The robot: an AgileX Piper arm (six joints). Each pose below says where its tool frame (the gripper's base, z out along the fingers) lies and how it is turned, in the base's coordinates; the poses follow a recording.
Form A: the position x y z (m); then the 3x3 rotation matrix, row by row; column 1 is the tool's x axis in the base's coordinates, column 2 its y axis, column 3 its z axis. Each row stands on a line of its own.
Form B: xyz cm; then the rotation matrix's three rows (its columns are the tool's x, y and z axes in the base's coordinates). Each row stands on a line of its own. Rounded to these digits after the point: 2 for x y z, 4 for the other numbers.
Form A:
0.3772 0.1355 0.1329
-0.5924 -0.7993 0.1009
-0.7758 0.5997 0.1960
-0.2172 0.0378 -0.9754
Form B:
37.72 13.55 13.29
-0.5924 -0.7993 0.1009
-0.7758 0.5997 0.1960
-0.2172 0.0378 -0.9754

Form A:
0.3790 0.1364 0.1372
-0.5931 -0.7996 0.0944
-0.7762 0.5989 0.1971
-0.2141 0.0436 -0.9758
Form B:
37.90 13.64 13.72
-0.5931 -0.7996 0.0944
-0.7762 0.5989 0.1971
-0.2141 0.0436 -0.9758

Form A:
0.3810 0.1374 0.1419
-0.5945 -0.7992 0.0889
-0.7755 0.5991 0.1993
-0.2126 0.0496 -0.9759
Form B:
38.10 13.74 14.19
-0.5945 -0.7992 0.0889
-0.7755 0.5991 0.1993
-0.2126 0.0496 -0.9759

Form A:
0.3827 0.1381 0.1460
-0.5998 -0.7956 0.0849
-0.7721 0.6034 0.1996
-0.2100 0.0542 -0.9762
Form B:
38.27 13.81 14.60
-0.5998 -0.7956 0.0849
-0.7721 0.6034 0.1996
-0.2100 0.0542 -0.9762

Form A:
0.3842 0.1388 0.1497
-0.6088 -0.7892 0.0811
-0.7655 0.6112 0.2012
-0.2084 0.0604 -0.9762
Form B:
38.42 13.88 14.97
-0.6088 -0.7892 0.0811
-0.7655 0.6112 0.2012
-0.2084 0.0604 -0.9762

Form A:
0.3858 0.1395 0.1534
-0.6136 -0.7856 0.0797
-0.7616 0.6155 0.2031
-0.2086 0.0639 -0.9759
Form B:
38.58 13.95 15.34
-0.6136 -0.7856 0.0797
-0.7616 0.6155 0.2031
-0.2086 0.0639 -0.9759

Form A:
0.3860 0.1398 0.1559
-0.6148 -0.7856 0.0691
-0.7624 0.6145 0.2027
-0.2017 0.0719 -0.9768
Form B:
38.60 13.98 15.59
-0.6148 -0.7856 0.0691
-0.7624 0.6145 0.2027
-0.2017 0.0719 -0.9768

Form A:
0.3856 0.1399 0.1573
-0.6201 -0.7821 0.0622
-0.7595 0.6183 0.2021
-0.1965 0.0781 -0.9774
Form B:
38.56 13.99 15.73
-0.6201 -0.7821 0.0622
-0.7595 0.6183 0.2021
-0.1965 0.0781 -0.9774

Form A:
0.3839 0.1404 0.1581
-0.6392 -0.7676 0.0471
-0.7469 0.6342 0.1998
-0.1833 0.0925 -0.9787
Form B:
38.39 14.04 15.81
-0.6392 -0.7676 0.0471
-0.7469 0.6342 0.1998
-0.1833 0.0925 -0.9787

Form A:
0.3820 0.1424 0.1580
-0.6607 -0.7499 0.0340
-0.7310 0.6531 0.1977
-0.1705 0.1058 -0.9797
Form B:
38.20 14.24 15.80
-0.6607 -0.7499 0.0340
-0.7310 0.6531 0.1977
-0.1705 0.1058 -0.9797

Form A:
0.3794 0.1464 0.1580
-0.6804 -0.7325 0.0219
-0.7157 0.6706 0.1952
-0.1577 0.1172 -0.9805
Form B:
37.94 14.64 15.80
-0.6804 -0.7325 0.0219
-0.7157 0.6706 0.1952
-0.1577 0.1172 -0.9805

